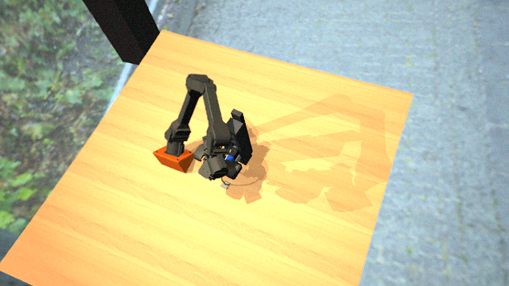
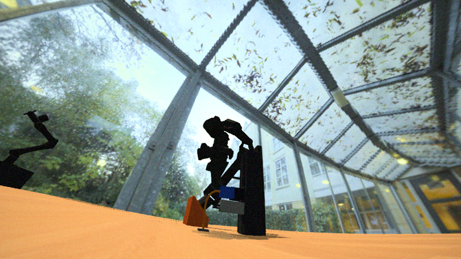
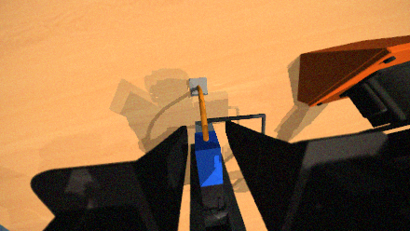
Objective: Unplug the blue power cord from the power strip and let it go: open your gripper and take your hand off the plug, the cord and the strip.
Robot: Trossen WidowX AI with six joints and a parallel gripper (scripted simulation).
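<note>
My gripper tip is 10 mm short of the blue plug, 60 mm to the right of it and 10 mm above it. From my gripper tip the other things lie so: black power strip (30 mm ahead, 140 mm to the left, 10 mm above).
</note>
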